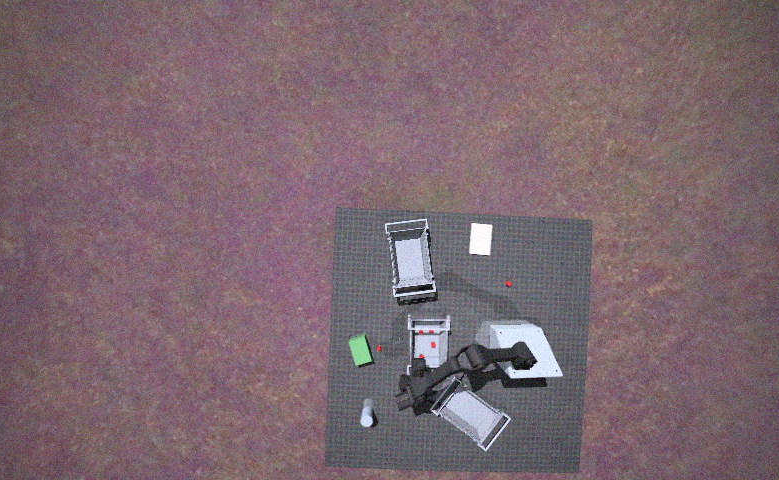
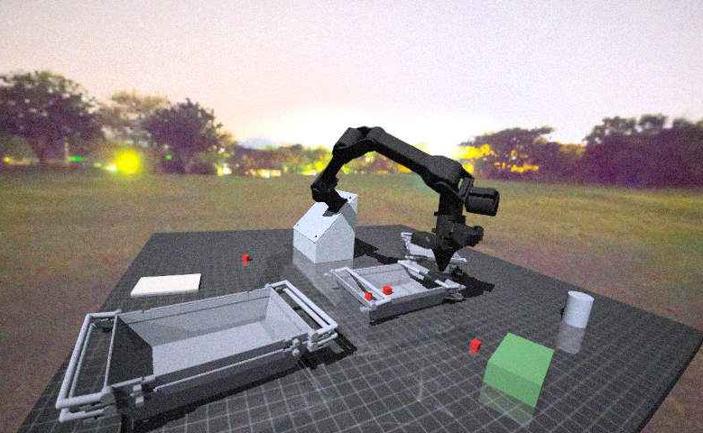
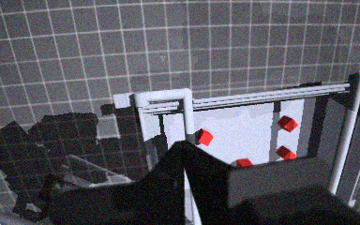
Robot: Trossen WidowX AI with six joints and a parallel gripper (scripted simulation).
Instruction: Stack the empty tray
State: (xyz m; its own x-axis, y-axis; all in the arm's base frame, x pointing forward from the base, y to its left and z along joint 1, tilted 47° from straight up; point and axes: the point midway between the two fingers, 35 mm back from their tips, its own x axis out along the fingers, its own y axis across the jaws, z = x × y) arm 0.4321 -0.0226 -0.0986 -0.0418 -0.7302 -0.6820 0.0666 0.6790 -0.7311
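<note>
My gripper tip is 25 cm past the grey tray, 24 cm to the right of it and 4 cm above it. The rest, counted from my gripper tip: grey cylinder: 24 cm ahead, 23 cm to the left, 5 cm below; white slab: 36 cm behind, 59 cm to the right, 9 cm below; green block: 26 cm ahead, 9 cm to the right, 7 cm below.
</note>
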